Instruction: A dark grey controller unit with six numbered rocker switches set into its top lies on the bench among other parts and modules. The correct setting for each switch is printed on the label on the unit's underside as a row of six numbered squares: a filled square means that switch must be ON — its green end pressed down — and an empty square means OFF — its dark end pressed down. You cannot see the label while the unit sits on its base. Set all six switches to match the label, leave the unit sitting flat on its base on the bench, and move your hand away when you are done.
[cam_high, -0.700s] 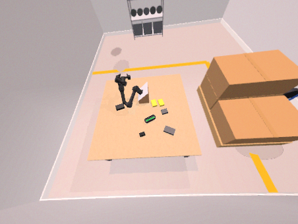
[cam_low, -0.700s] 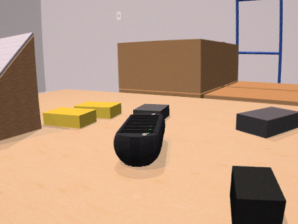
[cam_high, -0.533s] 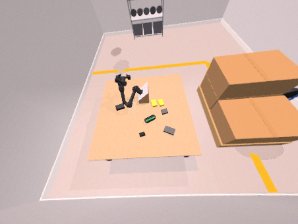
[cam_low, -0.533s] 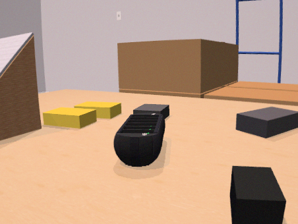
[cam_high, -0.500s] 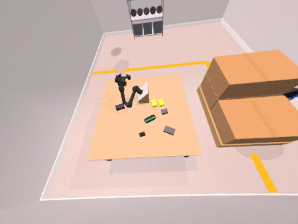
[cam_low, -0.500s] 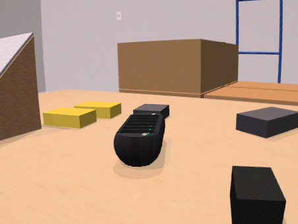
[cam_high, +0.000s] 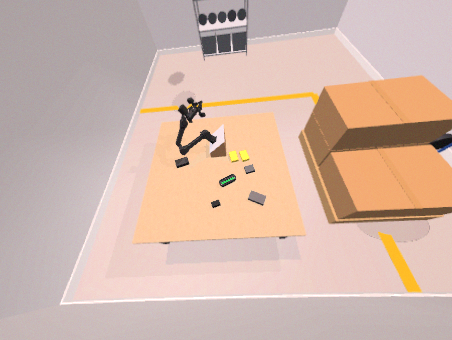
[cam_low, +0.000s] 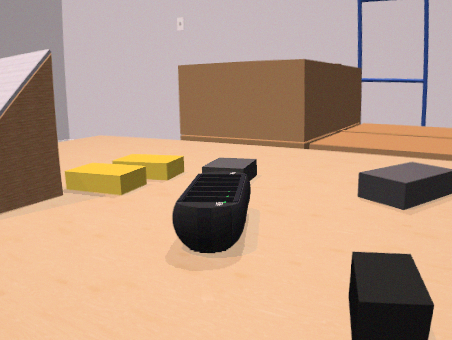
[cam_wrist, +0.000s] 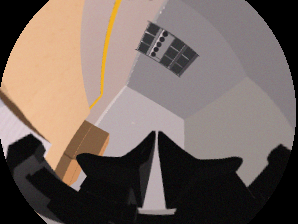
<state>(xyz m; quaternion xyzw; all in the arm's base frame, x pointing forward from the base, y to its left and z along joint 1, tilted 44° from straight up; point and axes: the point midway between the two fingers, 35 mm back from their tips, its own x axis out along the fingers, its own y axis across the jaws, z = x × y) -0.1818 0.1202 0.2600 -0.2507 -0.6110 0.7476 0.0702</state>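
Now: gripper tip 78 cm short of the black block, 11 cm to the right of it and 39 cm above it.
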